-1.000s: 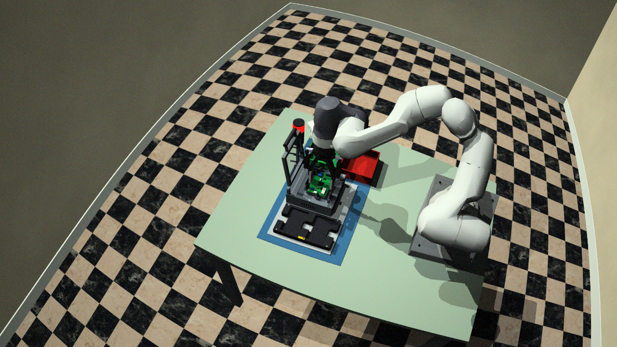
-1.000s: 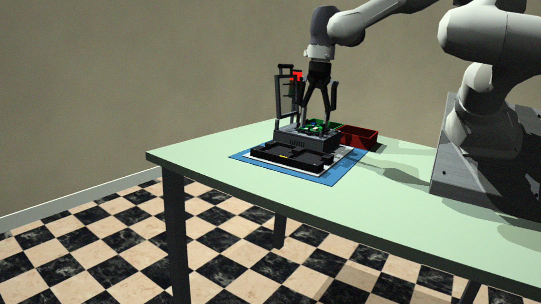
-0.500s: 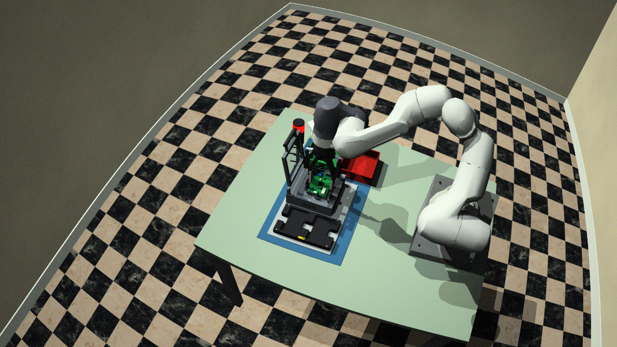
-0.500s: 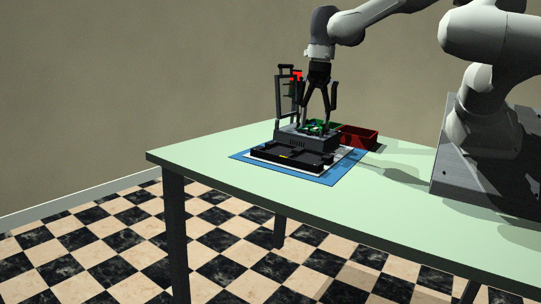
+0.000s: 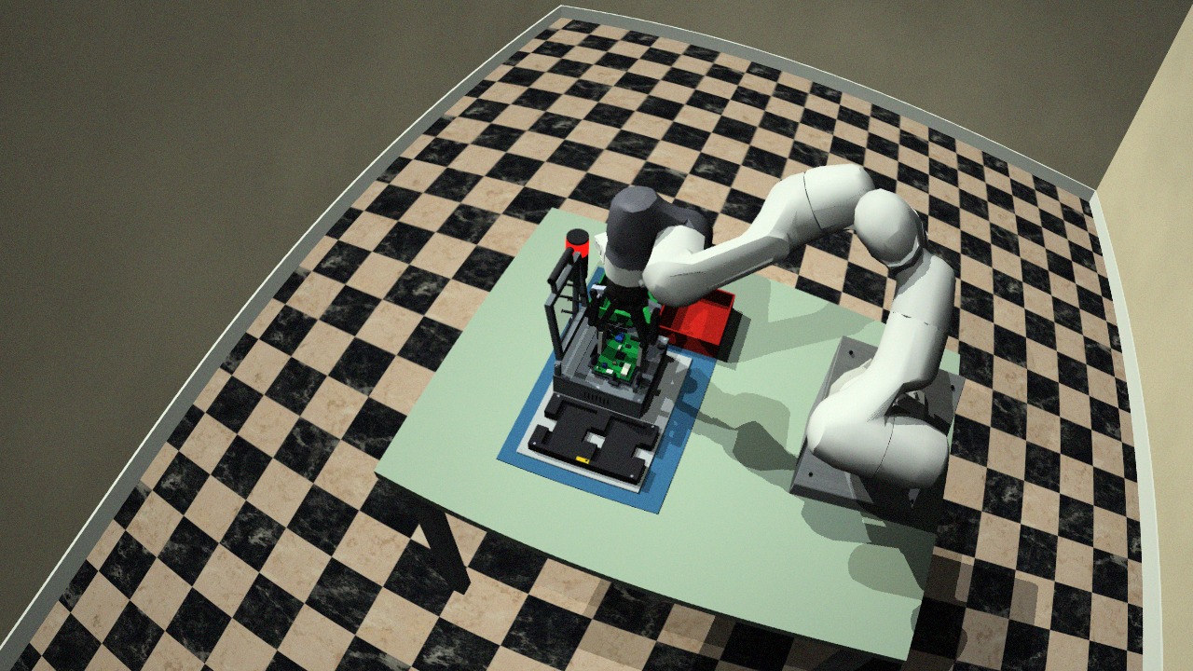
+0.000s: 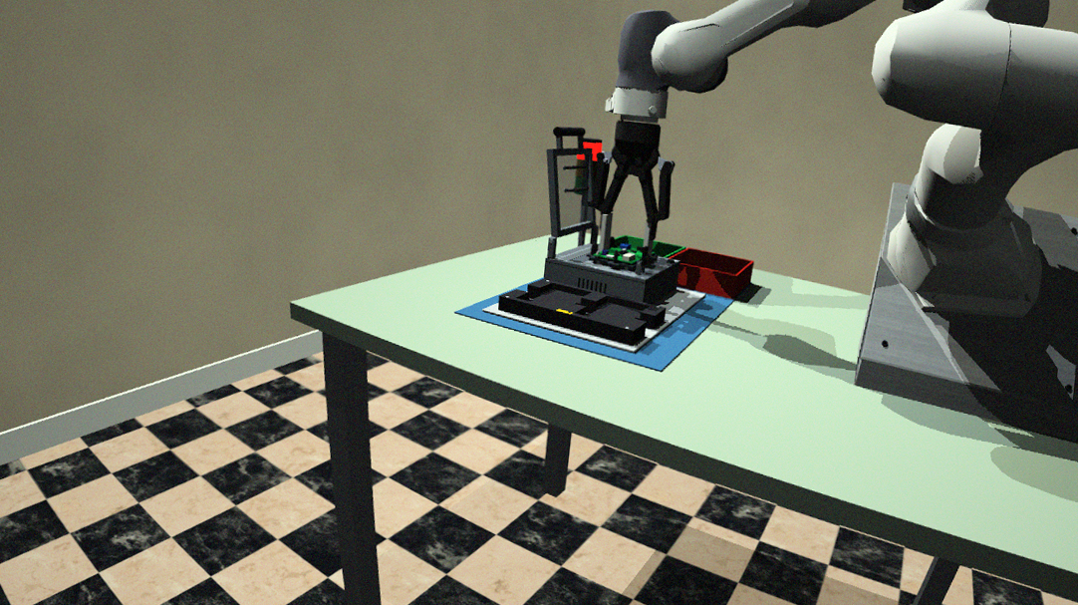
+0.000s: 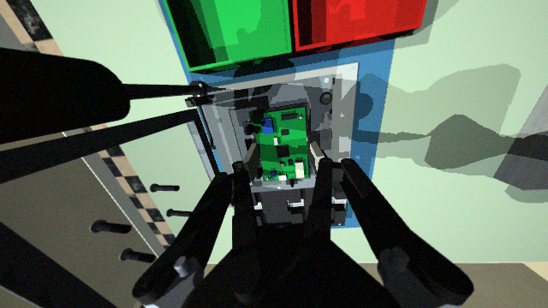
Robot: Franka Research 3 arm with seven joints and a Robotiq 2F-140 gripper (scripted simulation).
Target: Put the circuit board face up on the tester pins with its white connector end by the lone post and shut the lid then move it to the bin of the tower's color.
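The green circuit board is 2 cm below my hand. From my hand the other things lie so: tester plate: 3 cm below, 1 cm to the left, 1 cm ahead; then tester lid: 11 cm ahead, 9 cm above; then green bin: 20 cm to the right, 8 cm below, 5 cm ahead.
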